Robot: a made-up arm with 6 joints.
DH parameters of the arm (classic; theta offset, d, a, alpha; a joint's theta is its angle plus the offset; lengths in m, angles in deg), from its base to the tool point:
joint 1: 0 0.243 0 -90
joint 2: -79.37 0 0.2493 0
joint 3: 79.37 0 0.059 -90
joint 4: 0 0.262 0 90
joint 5: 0 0 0.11 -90
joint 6: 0 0.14 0 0
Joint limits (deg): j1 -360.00..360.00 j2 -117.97..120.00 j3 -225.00..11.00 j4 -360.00..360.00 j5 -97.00..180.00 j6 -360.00..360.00
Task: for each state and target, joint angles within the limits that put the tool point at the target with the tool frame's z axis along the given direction. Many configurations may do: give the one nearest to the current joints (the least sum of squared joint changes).
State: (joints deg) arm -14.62 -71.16 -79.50 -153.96 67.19 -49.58
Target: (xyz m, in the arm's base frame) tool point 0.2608 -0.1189 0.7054 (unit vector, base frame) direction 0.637 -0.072 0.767
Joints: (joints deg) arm -20.91 -30.36 -88.88 -203.62 23.56 -49.58
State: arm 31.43 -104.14 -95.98 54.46 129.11 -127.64
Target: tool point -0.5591 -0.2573 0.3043 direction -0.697 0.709 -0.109
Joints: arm 37.17 -117.84 -119.73 99.23 87.20 -127.64
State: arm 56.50 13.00 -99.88 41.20 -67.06 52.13
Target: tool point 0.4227 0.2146 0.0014 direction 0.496 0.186 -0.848
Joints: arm 30.72 61.21 -63.99 11.03 -29.26 52.13
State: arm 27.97 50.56 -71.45 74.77 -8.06 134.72
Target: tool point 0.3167 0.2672 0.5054 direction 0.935 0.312 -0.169
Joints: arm 63.39 16.45 -117.39 113.20 -49.24 134.72
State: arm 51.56 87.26 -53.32 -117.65 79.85 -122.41
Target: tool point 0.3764 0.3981 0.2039 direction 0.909 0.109 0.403
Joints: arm 56.55 37.70 -75.17 -135.67 87.70 -122.41
